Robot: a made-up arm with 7 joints. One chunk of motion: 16 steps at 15 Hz.
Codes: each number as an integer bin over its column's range. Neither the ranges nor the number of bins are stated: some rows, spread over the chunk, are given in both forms.
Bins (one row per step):
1: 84 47 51 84 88 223 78
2: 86 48 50 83 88 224 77
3: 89 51 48 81 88 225 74
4: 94 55 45 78 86 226 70
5: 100 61 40 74 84 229 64
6: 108 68 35 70 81 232 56
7: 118 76 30 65 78 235 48
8: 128 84 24 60 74 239 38
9: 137 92 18 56 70 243 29
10: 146 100 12 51 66 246 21
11: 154 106 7 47 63 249 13
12: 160 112 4 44 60 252 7
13: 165 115 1 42 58 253 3
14: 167 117 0 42 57 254 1
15: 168 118 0 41 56 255 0
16: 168 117 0 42 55 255 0
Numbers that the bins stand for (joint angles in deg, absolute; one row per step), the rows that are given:
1: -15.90 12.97 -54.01 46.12 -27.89 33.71 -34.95
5: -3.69 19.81 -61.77 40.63 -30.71 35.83 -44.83
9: 24.55 34.95 -77.30 30.75 -40.59 40.77 -69.54
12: 42.10 44.73 -87.19 24.16 -47.65 43.95 -85.07
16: 48.20 47.17 -90.01 23.06 -51.18 45.01 -90.01
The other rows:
2: -14.38 13.45 -54.71 45.57 -27.89 34.07 -35.65
3: -12.09 14.92 -56.12 44.47 -27.89 34.42 -37.77
4: -8.27 16.87 -58.24 42.83 -29.30 34.77 -40.59
6: 2.41 23.23 -65.30 38.43 -32.83 36.89 -50.48
7: 10.04 27.14 -68.83 35.69 -34.95 37.95 -56.12
8: 17.68 31.04 -73.07 32.94 -37.77 39.36 -63.18
10: 31.41 38.86 -81.54 28.00 -43.42 41.83 -75.18
11: 37.52 41.79 -85.07 25.81 -45.53 42.89 -80.83
13: 45.91 46.19 -89.30 23.06 -49.06 44.30 -87.89
14: 47.44 47.17 -90.01 23.06 -49.77 44.66 -89.30
15: 48.20 47.66 -90.01 22.51 -50.48 45.01 -90.01

